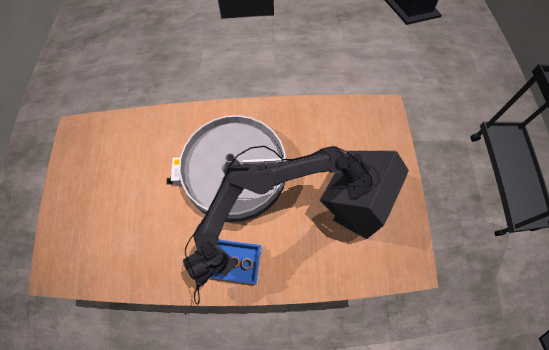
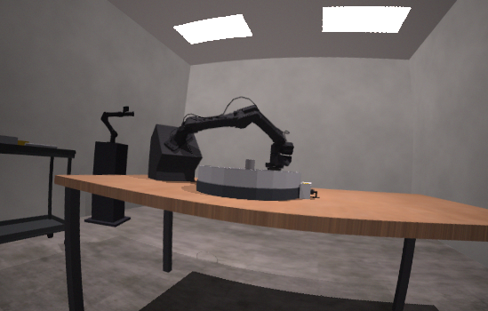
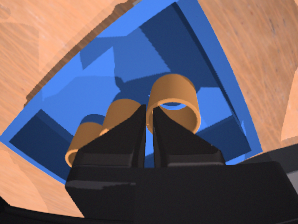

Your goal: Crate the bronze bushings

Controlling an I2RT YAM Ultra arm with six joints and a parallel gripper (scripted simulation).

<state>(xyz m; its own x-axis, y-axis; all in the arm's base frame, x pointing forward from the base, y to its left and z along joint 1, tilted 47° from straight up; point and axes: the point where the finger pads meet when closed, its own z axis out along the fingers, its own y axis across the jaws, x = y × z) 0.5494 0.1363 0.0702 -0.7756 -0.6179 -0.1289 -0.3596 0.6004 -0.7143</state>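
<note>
Right now my hand is 30 mm past the blue crate, 20 mm above it and 10 mm to the right of it. From my hand the other things lie so: round grey turntable: 350 mm to the right, 160 mm behind, 10 mm above.
</note>
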